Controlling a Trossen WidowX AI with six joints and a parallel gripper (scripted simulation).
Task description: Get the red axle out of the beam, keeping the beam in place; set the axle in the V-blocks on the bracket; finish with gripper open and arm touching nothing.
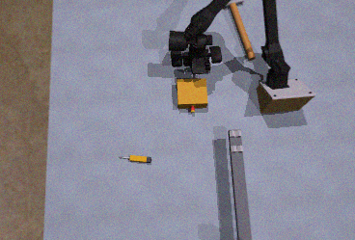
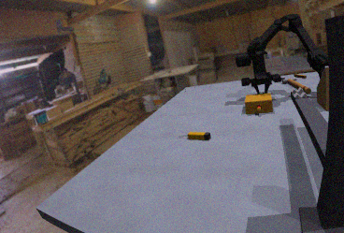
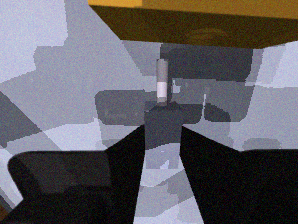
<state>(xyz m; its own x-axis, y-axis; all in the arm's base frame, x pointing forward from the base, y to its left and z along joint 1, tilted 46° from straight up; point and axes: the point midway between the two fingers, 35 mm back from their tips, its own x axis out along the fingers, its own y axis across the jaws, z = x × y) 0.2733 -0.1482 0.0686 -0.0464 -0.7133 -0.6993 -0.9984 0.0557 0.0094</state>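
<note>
Now: gripper tip 2 cm to the right of the grey block and 1 cm below it. Also, from my gripper tip: yellow tool (27 cm ahead, 33 cm to the left); orange block (3 cm ahead, 12 cm to the left, 2 cm above).
</note>
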